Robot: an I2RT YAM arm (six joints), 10 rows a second.
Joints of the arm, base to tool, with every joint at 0 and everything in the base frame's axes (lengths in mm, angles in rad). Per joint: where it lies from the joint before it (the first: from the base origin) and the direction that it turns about. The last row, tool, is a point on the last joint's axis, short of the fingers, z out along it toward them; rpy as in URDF.
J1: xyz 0 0 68 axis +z
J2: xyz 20 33.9 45.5 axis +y
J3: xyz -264 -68.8 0 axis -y
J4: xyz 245 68.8 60 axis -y
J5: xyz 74 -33.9 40.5 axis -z
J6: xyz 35.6 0 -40.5 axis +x
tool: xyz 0 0 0 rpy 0 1.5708 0
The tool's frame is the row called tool.
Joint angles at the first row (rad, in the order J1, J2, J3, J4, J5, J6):
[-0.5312 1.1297 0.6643 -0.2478 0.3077 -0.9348]
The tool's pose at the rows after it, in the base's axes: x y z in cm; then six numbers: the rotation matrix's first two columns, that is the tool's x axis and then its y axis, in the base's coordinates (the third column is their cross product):
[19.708, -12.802, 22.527, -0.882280, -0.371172, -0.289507, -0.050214, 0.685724, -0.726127]
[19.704, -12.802, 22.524, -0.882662, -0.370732, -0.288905, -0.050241, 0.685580, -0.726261]
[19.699, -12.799, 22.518, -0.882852, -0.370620, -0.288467, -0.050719, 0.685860, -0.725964]
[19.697, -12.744, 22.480, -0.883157, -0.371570, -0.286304, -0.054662, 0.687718, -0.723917]
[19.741, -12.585, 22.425, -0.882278, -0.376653, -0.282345, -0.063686, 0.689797, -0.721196]
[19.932, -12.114, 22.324, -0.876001, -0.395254, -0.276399, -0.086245, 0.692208, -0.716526]
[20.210, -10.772, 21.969, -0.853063, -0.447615, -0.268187, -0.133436, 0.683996, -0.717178]
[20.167, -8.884, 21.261, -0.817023, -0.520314, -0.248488, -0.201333, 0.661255, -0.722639]
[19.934, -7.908, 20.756, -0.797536, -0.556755, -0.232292, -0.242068, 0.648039, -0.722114]
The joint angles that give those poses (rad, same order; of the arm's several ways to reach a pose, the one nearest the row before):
[-0.5301 1.1297 0.6643 -0.2482 0.3084 -0.9344]
[-0.5301 1.1297 0.6643 -0.2485 0.3092 -0.9344]
[-0.5301 1.1297 0.6643 -0.2493 0.3092 -0.9344]
[-0.5281 1.1297 0.6643 -0.2539 0.3088 -0.9340]
[-0.5213 1.1297 0.6643 -0.2607 0.3088 -0.9341]
[-0.4999 1.1294 0.6636 -0.2710 0.3073 -0.9348]
[-0.4423 1.1145 0.6426 -0.2695 0.3096 -0.9409]
[-0.3645 1.0824 0.5987 -0.2627 0.3176 -0.9584]
[-0.3252 1.0622 0.5716 -0.2665 0.3214 -0.9695]

